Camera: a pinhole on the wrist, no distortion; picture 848 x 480 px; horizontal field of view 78.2 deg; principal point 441.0 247.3 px. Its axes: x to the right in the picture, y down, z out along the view. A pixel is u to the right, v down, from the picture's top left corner.
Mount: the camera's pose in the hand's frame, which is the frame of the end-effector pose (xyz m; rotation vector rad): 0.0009 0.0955 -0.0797 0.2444 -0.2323 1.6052
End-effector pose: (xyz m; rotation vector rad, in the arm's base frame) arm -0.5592 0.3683 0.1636 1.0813 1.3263 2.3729
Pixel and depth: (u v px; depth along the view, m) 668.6 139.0 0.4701
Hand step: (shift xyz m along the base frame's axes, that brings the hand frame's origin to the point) 0.2535 0.2379 0.3126
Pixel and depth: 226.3 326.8 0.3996
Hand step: 0.1786 0.2447 -0.0886
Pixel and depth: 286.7 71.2 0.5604
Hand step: 0.1002 0.4922 0.0561
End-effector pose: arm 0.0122 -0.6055 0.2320 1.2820 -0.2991 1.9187
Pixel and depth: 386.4 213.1 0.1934
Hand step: 0.0496 -0.0618 0.0647
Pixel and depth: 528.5 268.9 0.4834
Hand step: 0.2553 -0.2615 0.1797
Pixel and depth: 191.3 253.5 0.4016
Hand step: 0.3131 -0.0013 0.0768
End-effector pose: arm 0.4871 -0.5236 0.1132 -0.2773 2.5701 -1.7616
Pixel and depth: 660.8 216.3 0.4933
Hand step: 0.0022 -0.3709 -0.3009
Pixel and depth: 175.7 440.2 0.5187
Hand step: 0.2498 -0.3972 0.1572
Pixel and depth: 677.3 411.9 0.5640
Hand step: 0.2141 -0.4095 -0.3628
